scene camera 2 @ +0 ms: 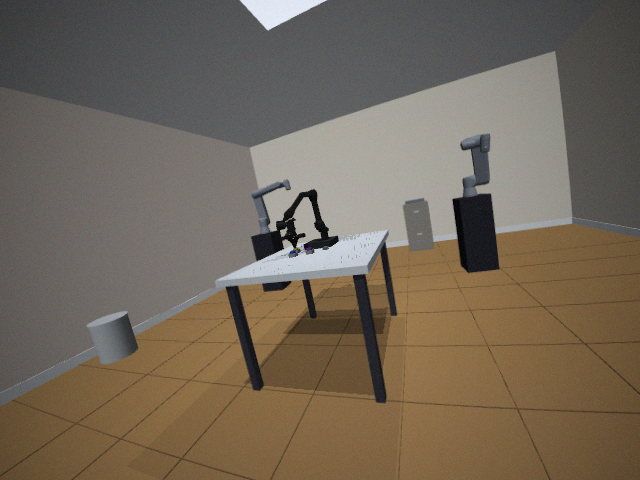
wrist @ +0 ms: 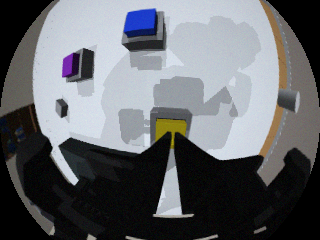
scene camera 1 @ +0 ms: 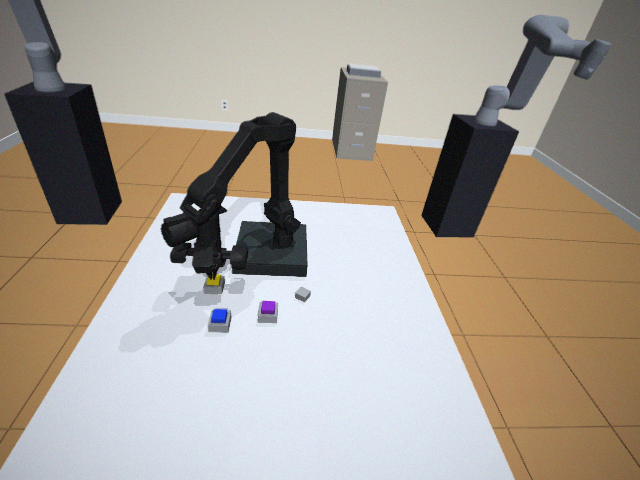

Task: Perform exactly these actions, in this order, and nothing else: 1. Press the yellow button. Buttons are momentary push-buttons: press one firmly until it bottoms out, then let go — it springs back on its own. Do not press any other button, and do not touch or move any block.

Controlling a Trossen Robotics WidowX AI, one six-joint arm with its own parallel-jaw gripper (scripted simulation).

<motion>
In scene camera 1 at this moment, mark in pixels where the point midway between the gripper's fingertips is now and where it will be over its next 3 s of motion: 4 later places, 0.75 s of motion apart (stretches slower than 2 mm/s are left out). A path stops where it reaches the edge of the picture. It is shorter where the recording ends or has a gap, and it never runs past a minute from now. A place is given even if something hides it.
The gripper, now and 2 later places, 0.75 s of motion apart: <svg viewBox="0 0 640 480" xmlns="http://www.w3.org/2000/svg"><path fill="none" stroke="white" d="M212 278L215 273L270 292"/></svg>
</motion>
